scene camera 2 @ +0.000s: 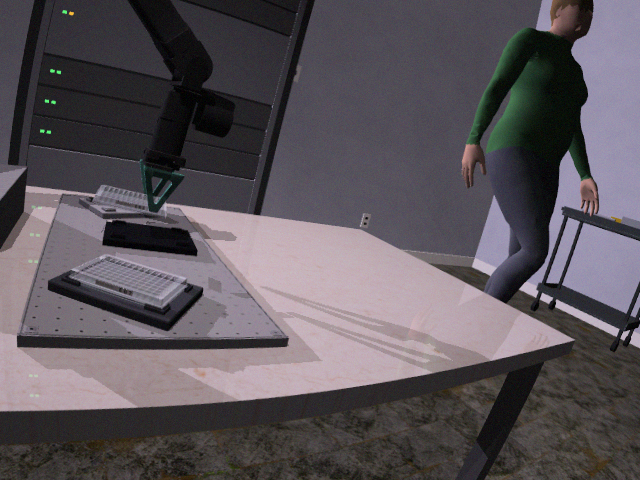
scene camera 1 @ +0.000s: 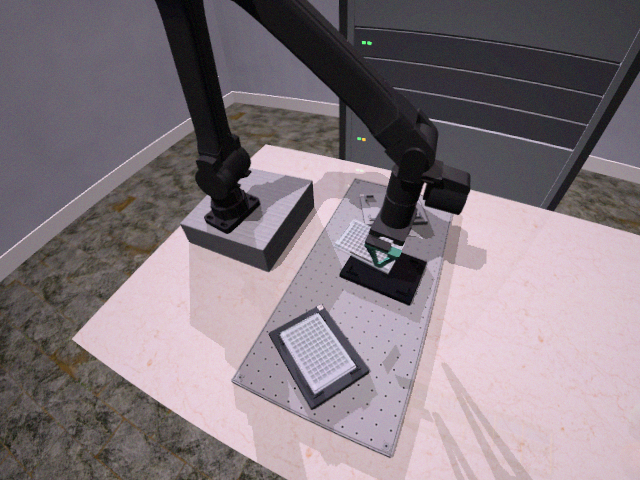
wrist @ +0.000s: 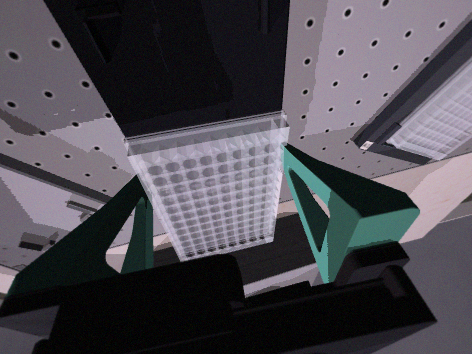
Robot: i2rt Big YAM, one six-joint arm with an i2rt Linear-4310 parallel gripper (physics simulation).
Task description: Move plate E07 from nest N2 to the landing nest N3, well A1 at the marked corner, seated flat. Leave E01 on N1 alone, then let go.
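Observation:
Clear plate E07 (scene camera 1: 354,237) (scene camera 2: 121,195) (wrist: 215,195) is clasped between the green fingers of my gripper (scene camera 1: 386,258) (scene camera 2: 155,205) (wrist: 213,165), which is shut on it. It hangs above the board, between the black nest (scene camera 1: 403,281) (scene camera 2: 149,238) (wrist: 190,60) and the light grey nest (scene camera 1: 421,214) (scene camera 2: 105,213), partly over both in scene camera 1. The black nest holds no plate. Which is N2 or N3 is not readable. E07's well A1 cannot be made out. Plate E01 (scene camera 1: 316,351) (scene camera 2: 129,281) (wrist: 445,120) sits on the near dark nest (scene camera 1: 337,333) (scene camera 2: 103,307).
The perforated board (scene camera 1: 310,289) (scene camera 2: 232,315) carries the nests on the pink-white table (scene camera 1: 516,310) (scene camera 2: 361,310). A small white tag (scene camera 1: 320,307) (wrist: 366,145) marks one corner of the near nest. The arm's grey base block (scene camera 1: 289,211) stands left. A person (scene camera 2: 537,103) stands beyond the table.

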